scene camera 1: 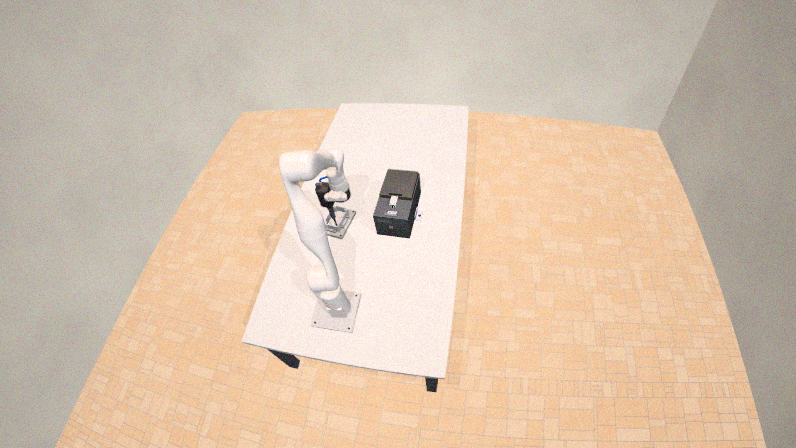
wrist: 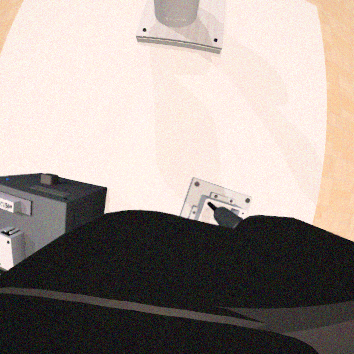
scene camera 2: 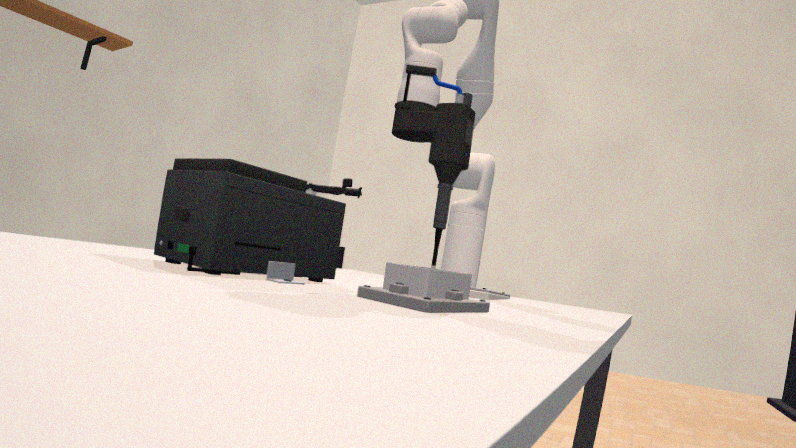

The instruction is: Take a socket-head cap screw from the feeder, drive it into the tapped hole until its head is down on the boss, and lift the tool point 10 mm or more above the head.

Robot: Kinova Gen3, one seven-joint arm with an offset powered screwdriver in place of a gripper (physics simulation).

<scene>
In view: a grey base plate (scene camera 2: 436, 305).
The grey base plate shows as well in the wrist view (wrist: 193, 193).
</scene>
